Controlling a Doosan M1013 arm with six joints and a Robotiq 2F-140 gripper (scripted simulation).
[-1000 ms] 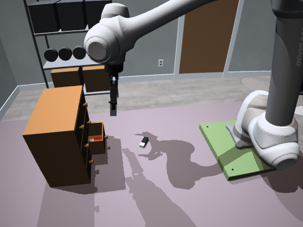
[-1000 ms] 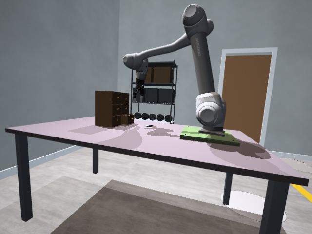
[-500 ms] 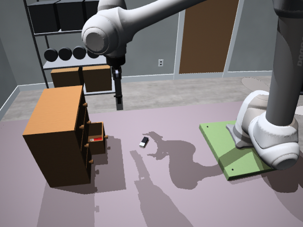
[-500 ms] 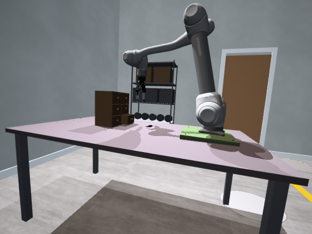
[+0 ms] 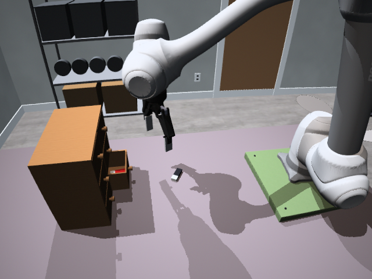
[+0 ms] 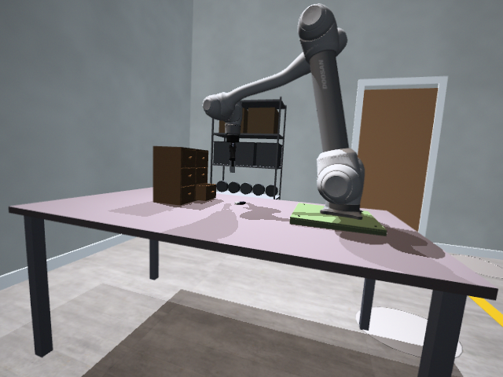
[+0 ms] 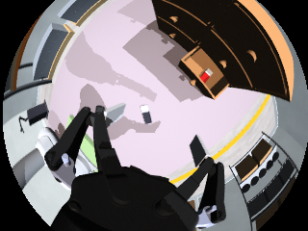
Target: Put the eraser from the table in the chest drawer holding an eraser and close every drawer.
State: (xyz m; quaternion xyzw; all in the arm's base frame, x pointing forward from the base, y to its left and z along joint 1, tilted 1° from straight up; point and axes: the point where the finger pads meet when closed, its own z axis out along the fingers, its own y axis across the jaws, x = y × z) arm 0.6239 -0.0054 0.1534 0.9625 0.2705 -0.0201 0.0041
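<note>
Right now the black-and-white eraser is 7 cm behind my hand, 1 cm to the left of it and 19 cm below it. Round my hand: white eraser: 18 cm ahead, 1 cm to the left, 18 cm below.
</note>
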